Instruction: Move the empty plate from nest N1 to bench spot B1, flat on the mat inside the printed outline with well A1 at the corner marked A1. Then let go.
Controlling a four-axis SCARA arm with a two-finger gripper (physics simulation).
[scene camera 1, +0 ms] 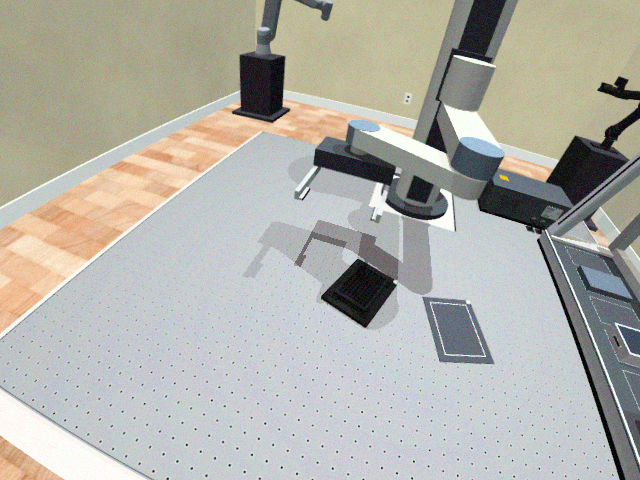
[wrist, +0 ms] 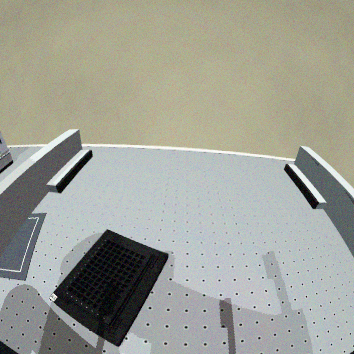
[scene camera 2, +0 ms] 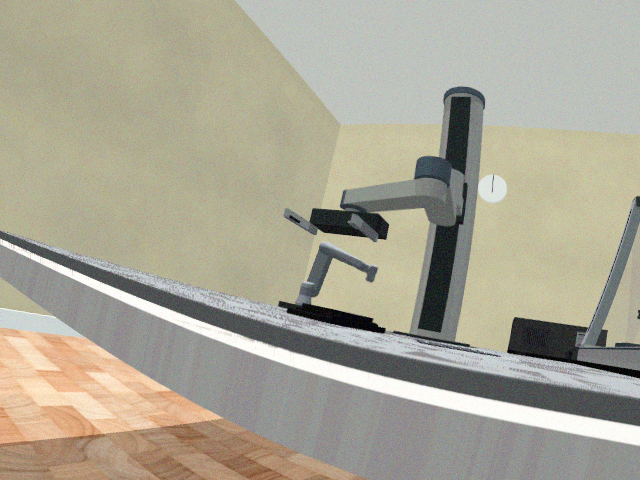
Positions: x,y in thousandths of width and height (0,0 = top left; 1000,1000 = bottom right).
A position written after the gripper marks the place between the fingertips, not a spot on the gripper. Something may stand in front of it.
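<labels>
Gripper visible in scene camera 1 (526,430), scene camera 2 (496,449) and the wrist view (544,414).
</labels>
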